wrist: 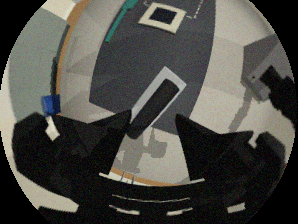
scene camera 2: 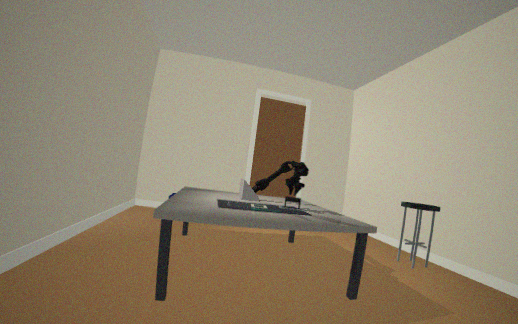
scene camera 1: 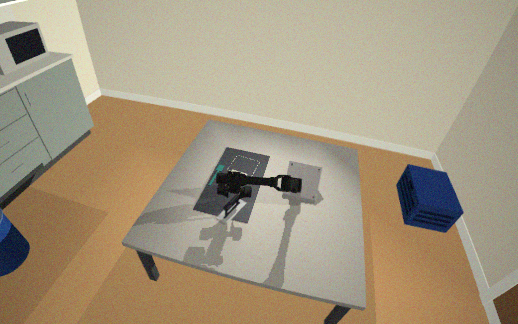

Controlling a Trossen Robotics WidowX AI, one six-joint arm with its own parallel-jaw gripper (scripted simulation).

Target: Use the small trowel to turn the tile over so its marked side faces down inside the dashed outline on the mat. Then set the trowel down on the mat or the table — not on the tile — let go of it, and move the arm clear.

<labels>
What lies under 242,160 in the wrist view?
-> The gripper.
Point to a tile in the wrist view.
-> At 170,23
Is the gripper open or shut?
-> Open.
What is the gripper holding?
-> Nothing.
</labels>
